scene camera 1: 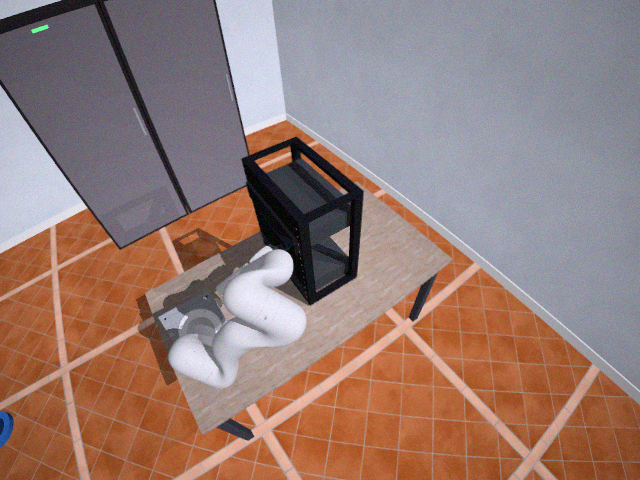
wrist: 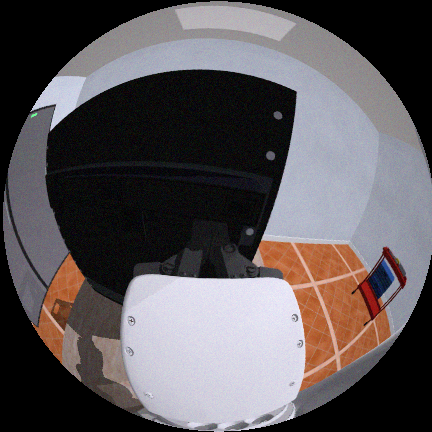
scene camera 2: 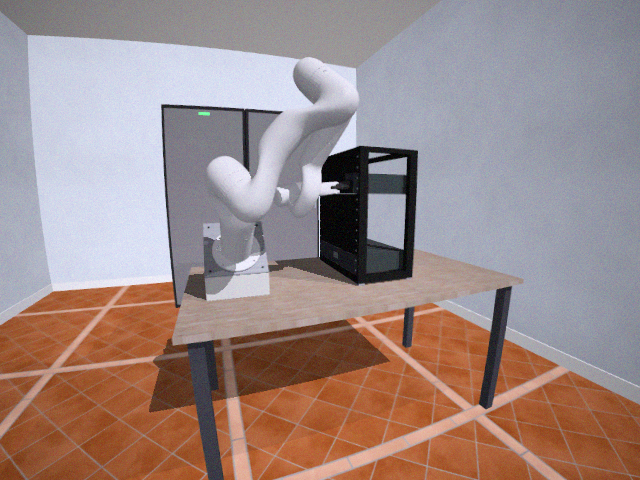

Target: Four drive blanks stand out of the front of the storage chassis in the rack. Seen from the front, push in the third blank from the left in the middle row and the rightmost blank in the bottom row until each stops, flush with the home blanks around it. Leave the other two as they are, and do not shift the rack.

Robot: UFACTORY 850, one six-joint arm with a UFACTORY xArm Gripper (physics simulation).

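The black rack stands upright on the table. The storage chassis sits in its upper part. In the wrist view the chassis front is nearly black, with faint edges and seams; I cannot tell the single drive blanks apart or how far each stands out. My gripper is shut and empty, its tips at or very close to the chassis front, towards its right side. Contact is not clear. The tips hide the part of the front behind them. In scene camera 1 the arm and rack hide the fingers.
A second dark unit sits at the rack's bottom. A thin shelf edge or tray lip shows just below the gripper. The arm base stands at the near end of the wooden table. A grey cabinet stands behind.
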